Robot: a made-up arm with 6 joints. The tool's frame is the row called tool.
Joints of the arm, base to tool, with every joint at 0 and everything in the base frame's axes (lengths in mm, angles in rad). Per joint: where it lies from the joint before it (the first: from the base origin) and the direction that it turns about. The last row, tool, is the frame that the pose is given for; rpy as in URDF.
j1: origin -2.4 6.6 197.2 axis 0 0 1
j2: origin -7.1 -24.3 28.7 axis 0.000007 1 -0.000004
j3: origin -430.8 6.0 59.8 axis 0.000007 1 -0.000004
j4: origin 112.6 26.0 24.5 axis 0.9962 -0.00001 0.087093
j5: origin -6.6 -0.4 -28.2 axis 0.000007 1 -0.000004
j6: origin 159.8 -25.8 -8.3 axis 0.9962 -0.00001 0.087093
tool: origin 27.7 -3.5 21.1 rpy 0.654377 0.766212 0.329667
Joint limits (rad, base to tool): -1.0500..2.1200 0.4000..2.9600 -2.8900..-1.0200 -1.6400..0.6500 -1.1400..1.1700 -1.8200..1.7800
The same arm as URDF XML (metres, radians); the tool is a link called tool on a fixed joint. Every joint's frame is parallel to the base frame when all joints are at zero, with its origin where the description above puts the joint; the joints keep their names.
<robot name="arm">
<link name="base"/>
<link name="link1"/>
<link name="link2"/>
<link name="link3"/>
<link name="link4"/>
<link name="link5"/>
<link name="link6"/>
<link name="tool"/>
<joint name="j1" type="revolute"><parent link="base"/><child link="link1"/><origin xyz="-0.0024 0.0066 0.1972"/><axis xyz="0 0 1"/><limit lower="-1.0500" upper="2.1200"/></joint>
<joint name="j2" type="revolute"><parent link="link1"/><child link="link2"/><origin xyz="-0.0071 -0.0243 0.0287"/><axis xyz="0 1 0"/><limit lower="0.4000" upper="2.9600"/></joint>
<joint name="j3" type="revolute"><parent link="link2"/><child link="link3"/><origin xyz="-0.4308 0.0060 0.0598"/><axis xyz="0 1 0"/><limit lower="-2.8900" upper="-1.0200"/></joint>
<joint name="j4" type="revolute"><parent link="link3"/><child link="link4"/><origin xyz="0.1126 0.0260 0.0245"/><axis xyz="0.9962 0 0.0871"/><limit lower="-1.6400" upper="0.6500"/></joint>
<joint name="j5" type="revolute"><parent link="link4"/><child link="link5"/><origin xyz="-0.0066 -0.0004 -0.0282"/><axis xyz="0 1 0"/><limit lower="-1.1400" upper="1.1700"/></joint>
<joint name="j6" type="revolute"><parent link="link5"/><child link="link6"/><origin xyz="0.1598 -0.0258 -0.0083"/><axis xyz="0.9962 0 0.0871"/><limit lower="-1.8200" upper="1.7800"/></joint>
<joint name="tool_fixed" type="fixed"><parent link="link6"/><child link="tool"/><origin xyz="0.0277 -0.0035 0.0211" rpy="0.6544 0.7662 0.3297"/></joint>
</robot>

